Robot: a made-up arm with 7 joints. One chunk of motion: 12 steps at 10 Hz.
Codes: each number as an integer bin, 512 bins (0 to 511) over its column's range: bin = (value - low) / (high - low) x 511, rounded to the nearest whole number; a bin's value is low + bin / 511 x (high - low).
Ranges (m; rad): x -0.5..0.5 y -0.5..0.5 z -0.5..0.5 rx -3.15..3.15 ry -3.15..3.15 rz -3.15..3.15
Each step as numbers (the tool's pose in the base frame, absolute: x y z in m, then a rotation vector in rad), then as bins.
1 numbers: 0.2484 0.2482 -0.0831 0.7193 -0.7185 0.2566
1 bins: 382 382 213 314 197 276
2 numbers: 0.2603 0.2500 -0.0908 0.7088 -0.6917 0.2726
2 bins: 389 383 209 313 199 278
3 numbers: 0.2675 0.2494 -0.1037 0.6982 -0.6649 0.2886
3 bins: 392 383 203 312 202 279
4 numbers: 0.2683 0.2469 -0.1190 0.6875 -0.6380 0.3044
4 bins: 393 382 195 311 204 280
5 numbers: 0.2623 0.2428 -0.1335 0.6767 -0.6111 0.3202
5 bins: 390 380 187 310 206 281
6 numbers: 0.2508 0.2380 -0.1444 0.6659 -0.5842 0.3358
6 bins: 384 377 182 310 208 283
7 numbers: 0.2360 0.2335 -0.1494 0.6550 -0.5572 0.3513
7 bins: 376 375 179 309 210 284
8 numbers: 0.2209 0.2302 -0.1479 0.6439 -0.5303 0.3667
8 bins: 368 373 180 308 212 285
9 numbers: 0.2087 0.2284 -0.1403 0.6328 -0.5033 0.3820
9 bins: 362 372 184 307 215 286
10 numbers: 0.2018 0.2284 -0.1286 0.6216 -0.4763 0.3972
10 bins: 359 372 190 306 217 288
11 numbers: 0.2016 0.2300 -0.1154 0.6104 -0.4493 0.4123
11 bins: 359 373 197 305 219 289
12 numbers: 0.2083 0.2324 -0.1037 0.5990 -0.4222 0.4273
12 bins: 362 374 203 304 221 290
